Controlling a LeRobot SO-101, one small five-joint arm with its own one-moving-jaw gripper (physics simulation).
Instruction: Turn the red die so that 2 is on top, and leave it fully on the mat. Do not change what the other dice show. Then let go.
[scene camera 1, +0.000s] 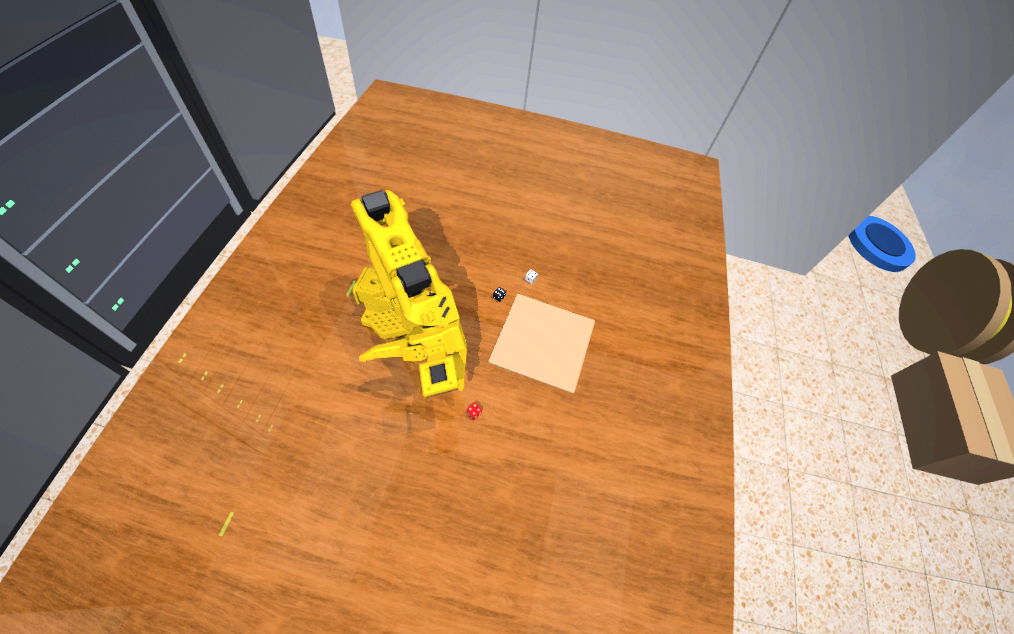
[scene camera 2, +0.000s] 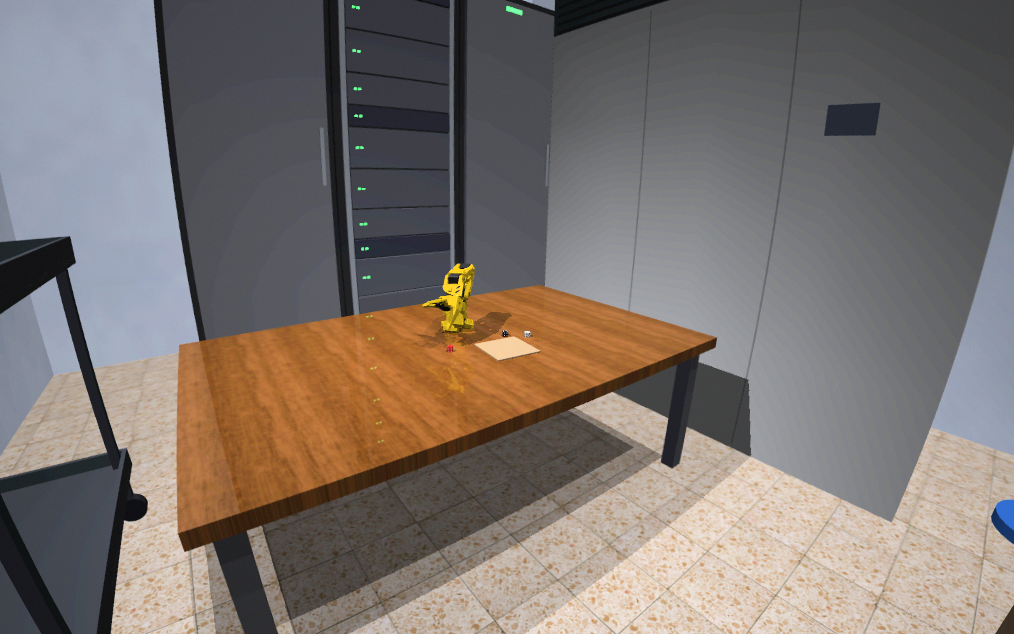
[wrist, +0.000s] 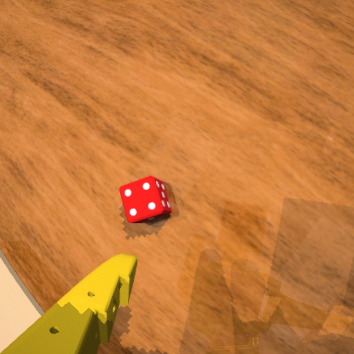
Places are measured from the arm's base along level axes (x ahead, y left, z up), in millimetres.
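Pixels of known places: hand at its tool point: (scene camera 1: 459, 388) (scene camera 2: 447, 328) (wrist: 133, 274); arm's base at its link origin: (scene camera 1: 407, 313) (scene camera 2: 461, 328).
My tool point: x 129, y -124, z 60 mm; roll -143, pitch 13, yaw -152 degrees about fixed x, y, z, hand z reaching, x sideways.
Ahead of a thing's pixels: the offset from my tool point to its middle. Level surfaces: height alone.
The red die {25 mm ahead, 8 mm right, 52 mm down} (scene camera 1: 474, 410) (scene camera 2: 449, 348) (wrist: 145, 200) rests on the table, off the mat. In the wrist view its upward face shows 4, and a side face on the right appears to show 6. The square tan mat {99 mm ahead, 140 mm left, 58 mm down} (scene camera 1: 542, 343) (scene camera 2: 507, 349) (wrist: 9, 300) lies apart from it, up and right of it in scene camera 1. My gripper (scene camera 1: 403, 370) is fully open and empty, above the table beside the die. In the wrist view the fixed jaw (wrist: 90, 300) reaches in from the lower left, its tip below the die in the picture; the moving jaw is out of that view.
A black die {8 mm ahead, 202 mm left, 52 mm down} (scene camera 1: 499, 294) (scene camera 2: 504, 333) lies on the table near the mat's top left corner in scene camera 1. A white die {52 mm ahead, 256 mm left, 52 mm down} (scene camera 1: 530, 275) (scene camera 2: 527, 334) lies just beyond it, also off the mat. The wooden table {60 mm down} (scene camera 1: 598, 485) (scene camera 2: 299, 403) carries everything.
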